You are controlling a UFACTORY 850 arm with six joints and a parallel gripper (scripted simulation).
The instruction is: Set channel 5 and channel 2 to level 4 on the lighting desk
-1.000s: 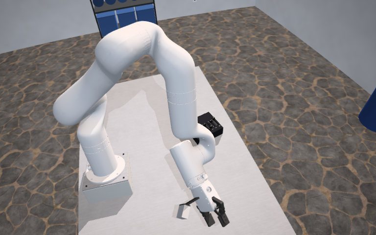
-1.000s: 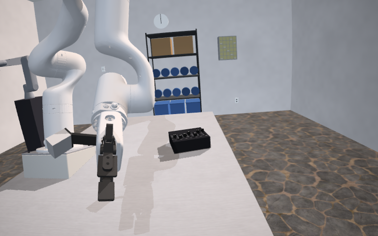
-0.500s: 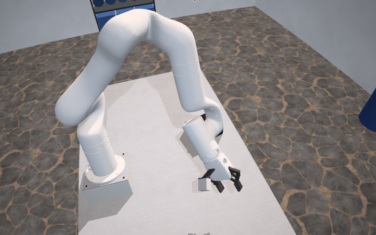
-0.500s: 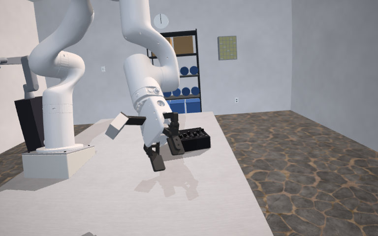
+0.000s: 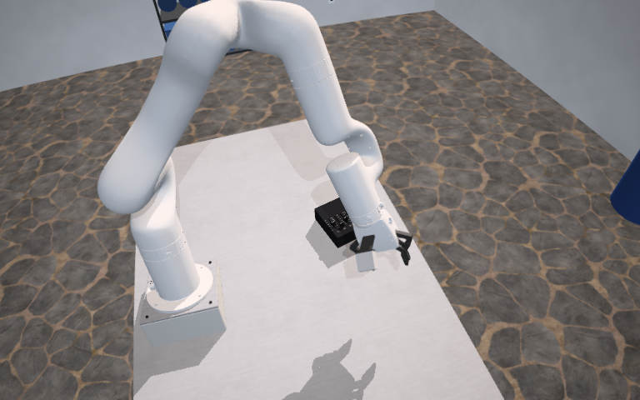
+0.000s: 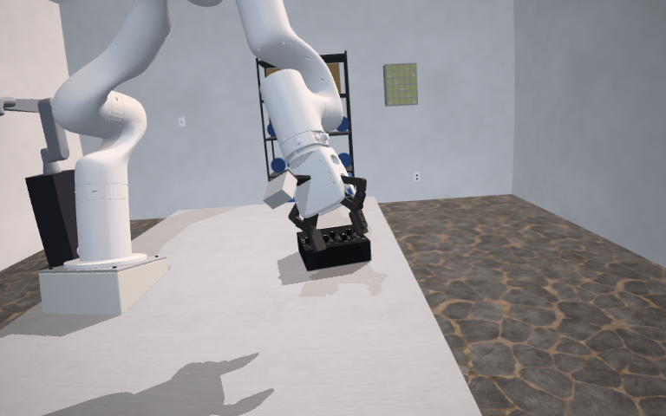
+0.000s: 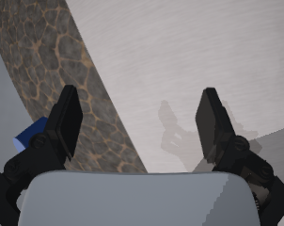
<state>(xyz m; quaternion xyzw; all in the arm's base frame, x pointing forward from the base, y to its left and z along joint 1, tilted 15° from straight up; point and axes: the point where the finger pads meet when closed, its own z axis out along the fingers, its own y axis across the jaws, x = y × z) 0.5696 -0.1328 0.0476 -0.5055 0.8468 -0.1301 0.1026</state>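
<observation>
Right now my hand is 230 mm to the right of the channel 2 fader cap, 90 mm above it and 70 mm past it. Also, from my hand: channel 3 fader cap (250 mm to the left, 90 mm below, 50 mm behind); then channel 5 fader cap (250 mm to the left, 90 mm below); then channel 1 fader cap (240 mm to the left, 90 mm below, 90 mm behind).
</observation>
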